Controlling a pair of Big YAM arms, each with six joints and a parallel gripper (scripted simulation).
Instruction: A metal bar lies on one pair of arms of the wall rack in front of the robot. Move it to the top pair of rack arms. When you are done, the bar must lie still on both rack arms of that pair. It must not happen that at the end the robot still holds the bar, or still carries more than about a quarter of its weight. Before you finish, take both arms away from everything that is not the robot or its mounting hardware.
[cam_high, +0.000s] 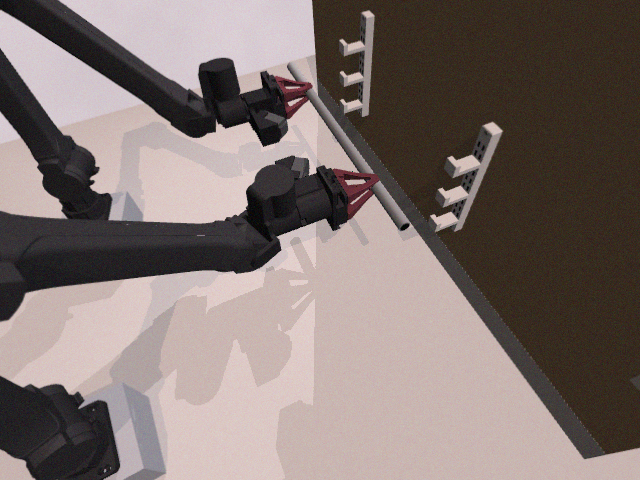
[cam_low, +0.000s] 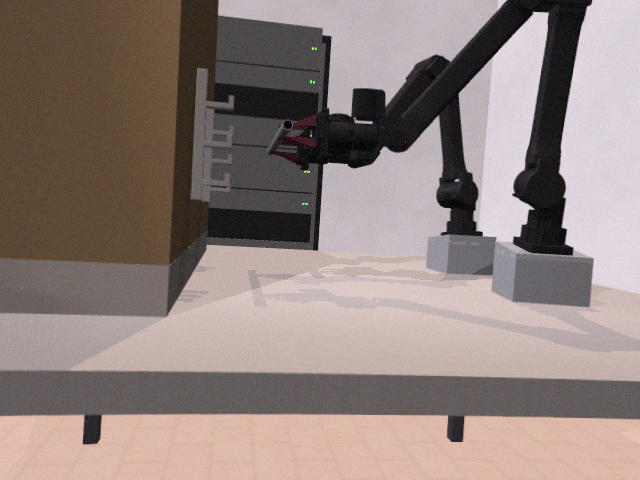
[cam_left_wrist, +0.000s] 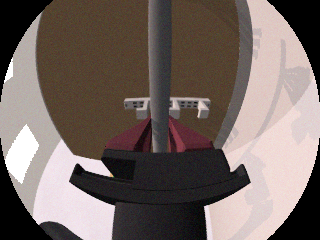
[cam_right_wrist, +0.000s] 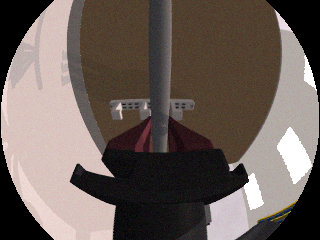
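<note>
My right gripper is now 10 mm past the grey metal bar and 150 mm to the right of it. Also, from my right hand: brown wall 320 mm ahead, 130 mm to the left, 130 mm above.
My left hand is 10 mm short of the grey metal bar and 150 mm to the left of it. Round my left hand: brown wall (340 mm ahead, 170 mm to the right, 130 mm above).
</note>
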